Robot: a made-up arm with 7 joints. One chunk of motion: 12 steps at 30 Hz.
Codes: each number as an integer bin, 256 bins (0 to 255) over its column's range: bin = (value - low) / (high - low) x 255, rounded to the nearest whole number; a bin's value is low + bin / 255 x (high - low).
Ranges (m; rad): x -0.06..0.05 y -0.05..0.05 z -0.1..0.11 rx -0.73..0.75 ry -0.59..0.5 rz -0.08..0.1
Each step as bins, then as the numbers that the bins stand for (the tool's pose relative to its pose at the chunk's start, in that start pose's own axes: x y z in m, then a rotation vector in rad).
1 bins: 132 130 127 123 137 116
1 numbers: -0.0031 0.0010 0.0046 -0.0161 -0.0044 0.0019
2 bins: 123 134 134 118 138 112
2 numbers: -0.0069 0.0025 0.0104 -0.0451 -0.0001 -0.0009
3 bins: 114 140 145 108 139 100
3 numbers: -0.0108 0.0049 0.0194 -0.1032 0.0042 -0.0094
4 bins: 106 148 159 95 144 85
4 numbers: -0.0143 0.0080 0.0309 -0.1786 0.0255 -0.0200
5 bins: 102 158 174 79 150 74
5 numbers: -0.0160 0.0120 0.0433 -0.2715 0.0512 -0.0278
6 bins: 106 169 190 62 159 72
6 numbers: -0.0143 0.0163 0.0565 -0.3702 0.0896 -0.0292
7 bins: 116 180 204 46 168 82
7 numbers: -0.0100 0.0206 0.0680 -0.4630 0.1281 -0.0221
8 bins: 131 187 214 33 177 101
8 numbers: -0.0035 0.0233 0.0762 -0.5385 0.1666 -0.0087
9 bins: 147 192 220 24 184 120
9 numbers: 0.0034 0.0253 0.0812 -0.5907 0.1965 0.0047
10 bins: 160 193 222 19 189 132
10 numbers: 0.0090 0.0257 0.0828 -0.6197 0.2179 0.0132
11 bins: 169 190 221 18 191 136
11 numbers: 0.0129 0.0245 0.0820 -0.6255 0.2264 0.0160
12 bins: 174 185 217 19 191 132
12 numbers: 0.0151 0.0225 0.0787 -0.6197 0.2264 0.0132
